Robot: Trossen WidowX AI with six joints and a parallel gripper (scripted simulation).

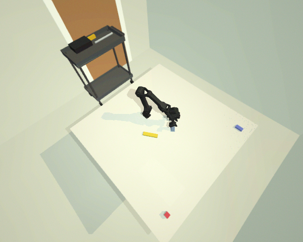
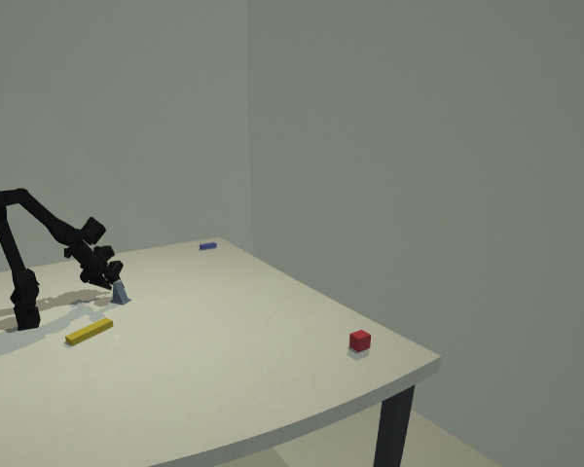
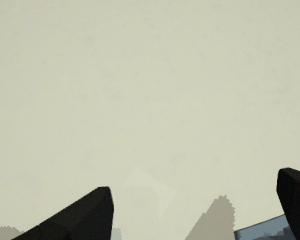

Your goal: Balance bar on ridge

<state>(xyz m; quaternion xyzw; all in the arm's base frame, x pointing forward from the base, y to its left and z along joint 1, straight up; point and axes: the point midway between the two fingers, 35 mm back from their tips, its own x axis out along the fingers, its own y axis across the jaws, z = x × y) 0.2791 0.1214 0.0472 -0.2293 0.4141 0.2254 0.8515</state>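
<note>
Right now the yellow bar is 26 cm to the right of my gripper tip, 11 cm behind it and 1 cm below it. Also, from my gripper tip: red cube (63 cm to the right, 44 cm ahead); blue block (44 cm ahead, 37 cm to the left, 1 cm below).
</note>
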